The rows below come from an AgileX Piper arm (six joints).
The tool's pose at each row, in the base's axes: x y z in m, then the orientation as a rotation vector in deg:
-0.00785 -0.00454 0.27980 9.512 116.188 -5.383
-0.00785 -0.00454 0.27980 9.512 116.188 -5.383
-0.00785 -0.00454 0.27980 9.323 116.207 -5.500
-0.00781 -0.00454 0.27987 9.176 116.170 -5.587
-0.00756 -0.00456 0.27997 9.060 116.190 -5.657
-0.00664 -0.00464 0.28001 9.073 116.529 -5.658
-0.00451 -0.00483 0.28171 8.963 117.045 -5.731
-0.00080 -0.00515 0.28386 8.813 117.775 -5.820
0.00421 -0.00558 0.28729 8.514 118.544 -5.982
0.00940 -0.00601 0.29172 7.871 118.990 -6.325
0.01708 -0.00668 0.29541 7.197 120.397 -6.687
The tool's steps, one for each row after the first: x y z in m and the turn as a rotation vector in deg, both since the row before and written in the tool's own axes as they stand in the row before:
0.00000 0.00000 0.00000 0.000 0.000 0.000
0.00000 0.00000 0.00000 0.000 0.000 -0.187
-0.00008 0.00001 0.00000 -0.004 -0.051 -0.139
-0.00020 0.00002 0.00018 -0.001 0.009 -0.114
-0.00045 0.00006 0.00081 0.009 0.338 -0.019
-0.00248 0.00014 0.00114 0.008 0.503 -0.152
-0.00362 0.00025 0.00231 0.004 0.713 -0.204
-0.00539 0.00032 0.00282 -0.007 0.739 -0.343
-0.00639 0.00030 0.00242 -0.025 0.388 -0.636
-0.00698 0.00037 0.00492 -0.023 1.346 -0.738

